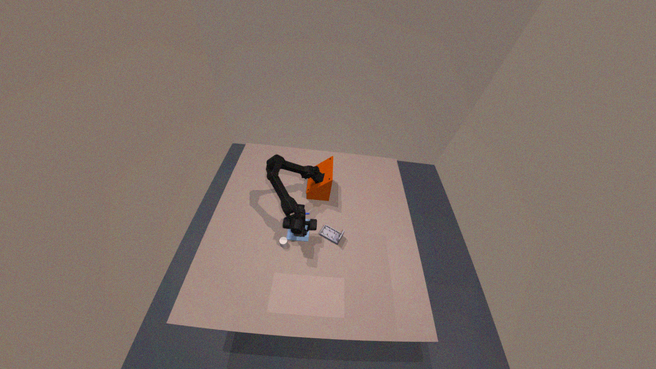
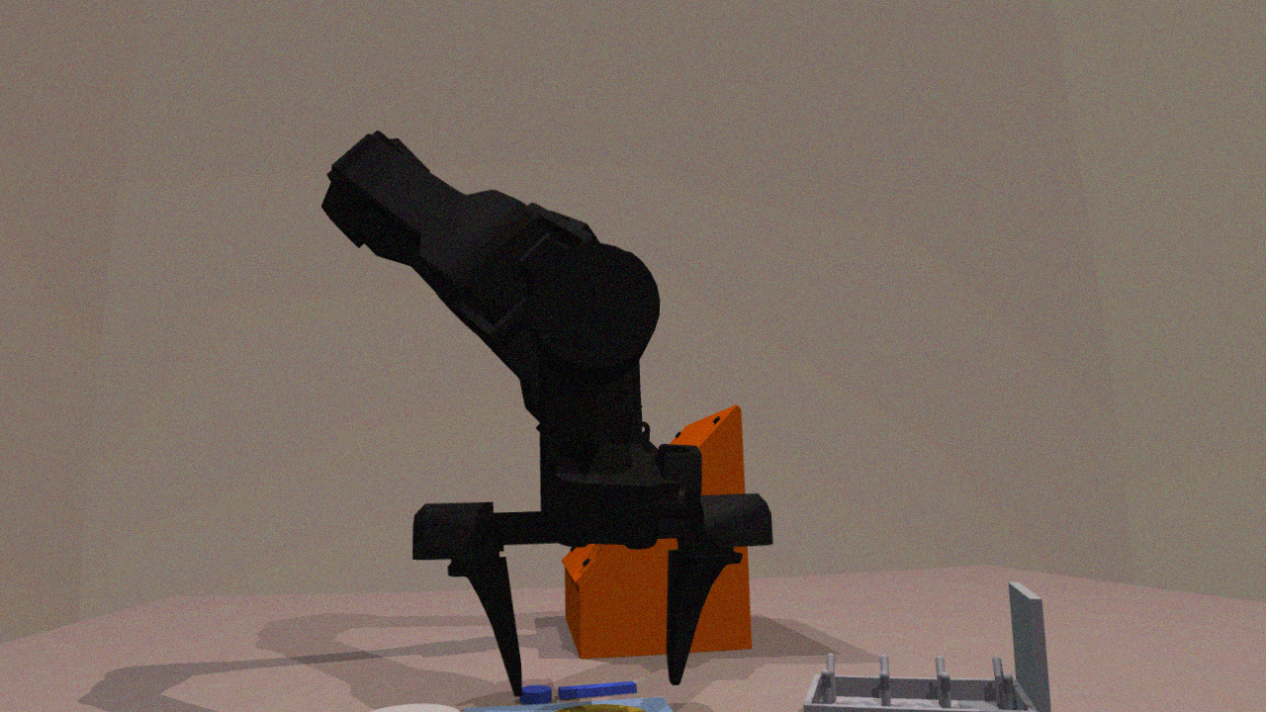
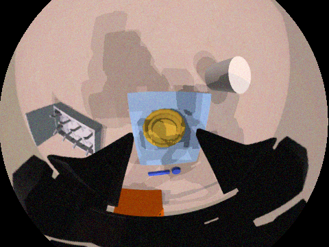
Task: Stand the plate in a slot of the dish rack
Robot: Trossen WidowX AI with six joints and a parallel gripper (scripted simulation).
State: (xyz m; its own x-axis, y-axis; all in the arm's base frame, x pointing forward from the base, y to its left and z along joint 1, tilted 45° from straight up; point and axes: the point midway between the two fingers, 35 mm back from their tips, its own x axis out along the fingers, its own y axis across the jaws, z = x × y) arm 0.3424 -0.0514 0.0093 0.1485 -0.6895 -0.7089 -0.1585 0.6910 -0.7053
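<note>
The yellow plate is 10 mm behind my gripper tip and 20 mm below it. From my gripper tip the other things lie so: grey dish rack (30 mm behind, 180 mm to the left, 20 mm below); then white cup (90 mm ahead, 80 mm to the right, 10 mm below); then blue spoon (130 mm behind, 30 mm to the right, 30 mm below).
</note>
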